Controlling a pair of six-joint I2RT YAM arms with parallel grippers.
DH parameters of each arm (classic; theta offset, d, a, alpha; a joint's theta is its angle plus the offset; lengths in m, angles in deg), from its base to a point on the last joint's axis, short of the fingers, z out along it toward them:
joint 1: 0 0.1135 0.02 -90
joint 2: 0 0 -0.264 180
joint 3: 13.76 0 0.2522 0
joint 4: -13.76 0 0.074 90
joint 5: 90 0 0 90
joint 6: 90 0.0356 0 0
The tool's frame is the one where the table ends.
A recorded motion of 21 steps. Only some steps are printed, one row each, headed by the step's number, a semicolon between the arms.
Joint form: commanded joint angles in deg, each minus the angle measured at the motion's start. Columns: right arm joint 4, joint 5, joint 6, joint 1, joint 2, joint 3; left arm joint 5, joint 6, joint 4, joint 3, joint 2, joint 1.
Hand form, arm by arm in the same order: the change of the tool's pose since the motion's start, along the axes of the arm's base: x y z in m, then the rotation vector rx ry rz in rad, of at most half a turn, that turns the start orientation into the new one. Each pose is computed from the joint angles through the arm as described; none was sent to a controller.
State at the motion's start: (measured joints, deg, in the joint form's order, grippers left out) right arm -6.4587 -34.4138 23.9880 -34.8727 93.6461 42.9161; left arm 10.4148 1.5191 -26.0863 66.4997 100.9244 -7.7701
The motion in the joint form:
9: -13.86 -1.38 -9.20 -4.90 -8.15 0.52; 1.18 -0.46 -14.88 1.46 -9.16 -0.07
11: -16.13 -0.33 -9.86 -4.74 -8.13 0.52; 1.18 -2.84 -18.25 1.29 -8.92 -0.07
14: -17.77 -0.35 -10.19 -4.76 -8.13 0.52; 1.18 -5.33 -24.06 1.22 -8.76 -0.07
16: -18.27 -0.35 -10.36 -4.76 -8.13 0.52; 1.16 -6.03 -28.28 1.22 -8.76 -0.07
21: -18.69 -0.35 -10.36 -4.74 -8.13 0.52; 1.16 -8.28 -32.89 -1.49 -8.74 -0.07
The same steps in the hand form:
9: -0.0329 -0.0043 0.0276 -0.0372 0.0260 0.0401; -0.0366 0.0039 0.0461 -0.0114 0.0782 -0.0037
11: -0.0354 -0.0019 0.0253 -0.0310 0.0646 0.0439; -0.0424 0.0047 0.0414 -0.0188 0.1537 0.0339
14: -0.0376 -0.0003 0.0241 -0.0158 0.0847 0.0488; -0.0526 0.0061 0.0368 -0.0178 0.2682 0.0755
16: -0.0382 0.0003 0.0237 -0.0120 0.0907 0.0512; -0.0603 0.0072 0.0349 -0.0086 0.3435 0.0891
21: -0.0387 0.0008 0.0234 -0.0072 0.0962 0.0518; -0.0764 0.0094 0.0213 0.0044 0.4781 0.1301

